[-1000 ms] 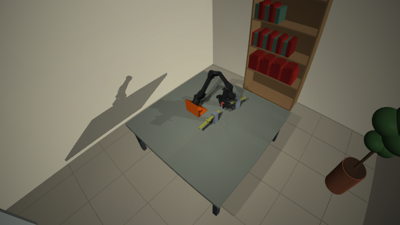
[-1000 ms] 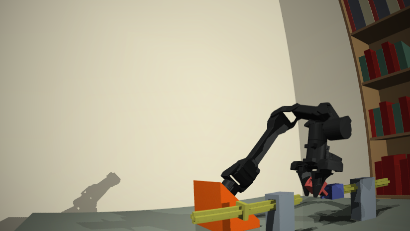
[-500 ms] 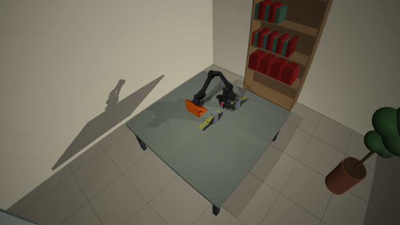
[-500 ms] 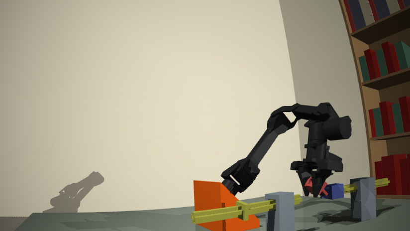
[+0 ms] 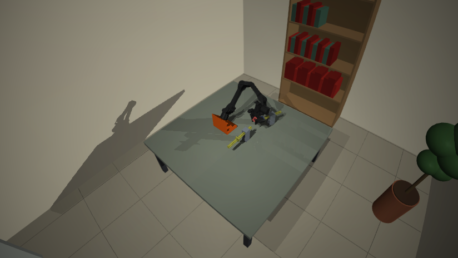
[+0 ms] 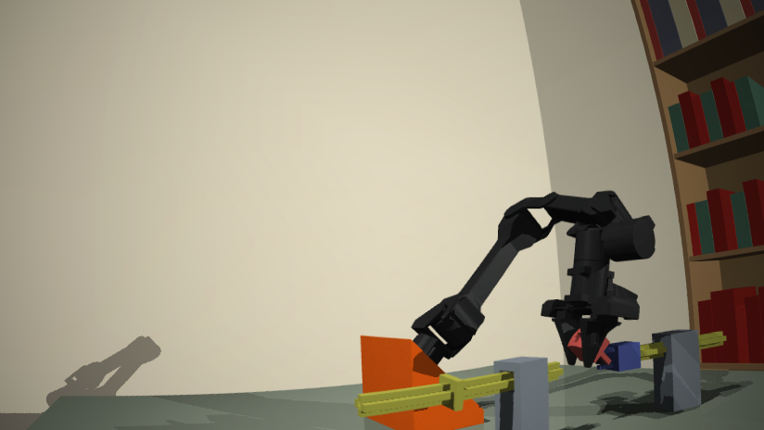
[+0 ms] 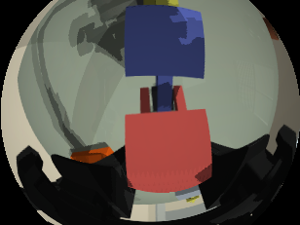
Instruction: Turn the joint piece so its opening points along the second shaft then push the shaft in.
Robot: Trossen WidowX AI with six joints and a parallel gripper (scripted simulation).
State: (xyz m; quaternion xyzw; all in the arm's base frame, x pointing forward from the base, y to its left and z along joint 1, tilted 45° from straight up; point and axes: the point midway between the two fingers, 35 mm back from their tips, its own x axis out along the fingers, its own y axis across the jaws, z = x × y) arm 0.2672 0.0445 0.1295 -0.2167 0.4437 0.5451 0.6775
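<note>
The red joint piece is 10 mm ahead of my gripper tip, 20 mm to the left of it and 30 mm above it.
</note>
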